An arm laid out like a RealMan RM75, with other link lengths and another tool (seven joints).
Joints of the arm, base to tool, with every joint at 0 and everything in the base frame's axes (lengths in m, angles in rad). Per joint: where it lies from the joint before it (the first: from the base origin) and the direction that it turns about. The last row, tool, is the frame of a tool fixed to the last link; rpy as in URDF.
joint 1: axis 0 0 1 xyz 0.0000 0.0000 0.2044
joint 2: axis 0 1 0 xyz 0.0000 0.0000 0.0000
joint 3: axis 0 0 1 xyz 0.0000 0.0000 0.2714
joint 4: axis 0 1 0 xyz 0.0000 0.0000 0.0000
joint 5: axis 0 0 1 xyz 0.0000 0.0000 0.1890
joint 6: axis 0 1 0 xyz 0.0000 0.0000 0.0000
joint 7: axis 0 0 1 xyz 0.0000 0.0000 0.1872
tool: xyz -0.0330 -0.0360 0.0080 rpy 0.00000 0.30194 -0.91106
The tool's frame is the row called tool.
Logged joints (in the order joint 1, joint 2, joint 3, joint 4, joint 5, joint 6, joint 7), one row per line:
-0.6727 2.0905 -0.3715 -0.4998 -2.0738 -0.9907 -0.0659
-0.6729 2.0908 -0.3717 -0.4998 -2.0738 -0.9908 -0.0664
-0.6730 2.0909 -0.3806 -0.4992 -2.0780 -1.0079 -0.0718
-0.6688 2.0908 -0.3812 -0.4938 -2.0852 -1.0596 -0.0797
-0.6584 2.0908 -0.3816 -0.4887 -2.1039 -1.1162 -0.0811
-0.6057 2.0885 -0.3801 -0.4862 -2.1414 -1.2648 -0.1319
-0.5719 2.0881 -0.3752 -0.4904 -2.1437 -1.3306 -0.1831
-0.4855 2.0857 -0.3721 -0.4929 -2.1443 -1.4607 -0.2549
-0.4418 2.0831 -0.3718 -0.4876 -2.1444 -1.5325 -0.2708
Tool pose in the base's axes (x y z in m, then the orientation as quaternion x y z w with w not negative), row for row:
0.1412 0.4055 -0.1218 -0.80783 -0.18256 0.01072 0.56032
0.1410 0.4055 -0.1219 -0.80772 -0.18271 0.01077 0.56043
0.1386 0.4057 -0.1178 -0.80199 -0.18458 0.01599 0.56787
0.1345 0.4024 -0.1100 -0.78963 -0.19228 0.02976 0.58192
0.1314 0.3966 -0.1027 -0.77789 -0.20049 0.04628 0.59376
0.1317 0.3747 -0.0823 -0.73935 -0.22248 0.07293 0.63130
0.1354 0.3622 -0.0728 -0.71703 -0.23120 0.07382 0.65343
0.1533 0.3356 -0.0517 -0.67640 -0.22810 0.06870 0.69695
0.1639 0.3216 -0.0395 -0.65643 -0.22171 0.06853 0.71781
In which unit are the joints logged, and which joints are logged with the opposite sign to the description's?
The joints are logged in radians. Opposite sign: joint 1, joint 3, joint 4.
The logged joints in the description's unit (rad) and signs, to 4 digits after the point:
0.6727 2.0905 0.3715 0.4998 -2.0738 -0.9907 -0.0659
0.6729 2.0908 0.3717 0.4998 -2.0738 -0.9908 -0.0664
0.6730 2.0909 0.3806 0.4992 -2.0780 -1.0079 -0.0718
0.6688 2.0908 0.3812 0.4938 -2.0852 -1.0596 -0.0797
0.6584 2.0908 0.3816 0.4887 -2.1039 -1.1162 -0.0811
0.6057 2.0885 0.3801 0.4862 -2.1414 -1.2648 -0.1319
0.5719 2.0881 0.3752 0.4904 -2.1437 -1.3306 -0.1831
0.4855 2.0857 0.3721 0.4929 -2.1443 -1.4607 -0.2549
0.4418 2.0831 0.3718 0.4876 -2.1444 -1.5325 -0.2708

